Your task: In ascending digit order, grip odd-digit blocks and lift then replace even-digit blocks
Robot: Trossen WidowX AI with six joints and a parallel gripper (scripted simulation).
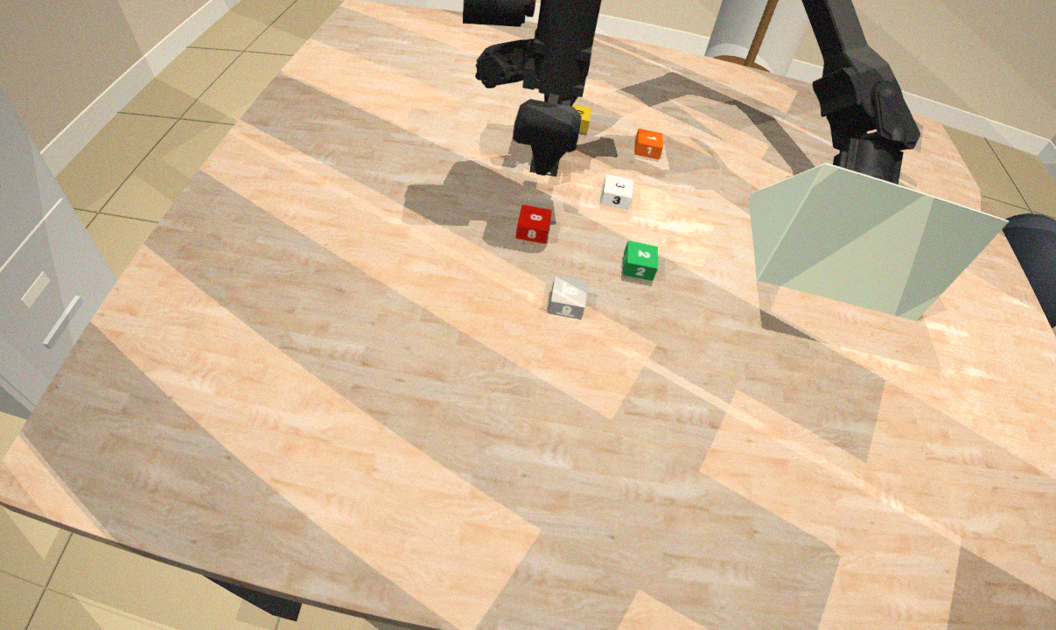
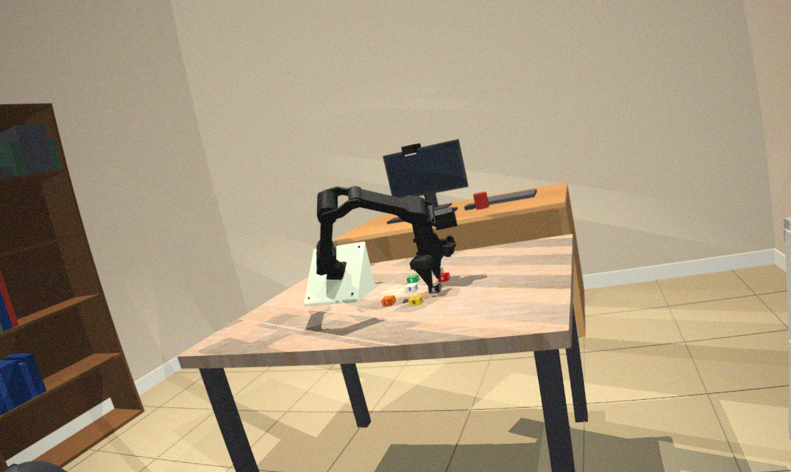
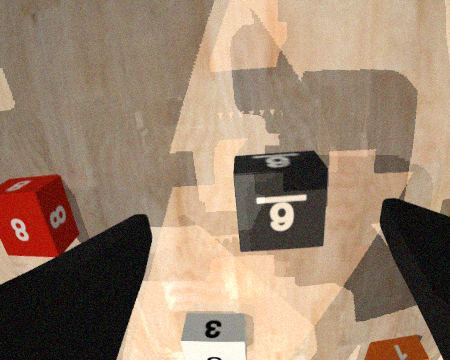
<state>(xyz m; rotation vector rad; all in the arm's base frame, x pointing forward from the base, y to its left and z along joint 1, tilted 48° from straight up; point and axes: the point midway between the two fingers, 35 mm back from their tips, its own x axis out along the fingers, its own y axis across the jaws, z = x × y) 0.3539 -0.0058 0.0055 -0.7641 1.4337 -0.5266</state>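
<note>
Right now the black block is 10 mm to the right of my gripper tip and 10 mm below it. Also, from my gripper tip: white block 90 mm behind, 20 mm to the left, 10 mm below; then red block 20 mm behind, 100 mm to the left, 10 mm below; then yellow block 20 mm behind, 110 mm to the right, 10 mm below.
</note>
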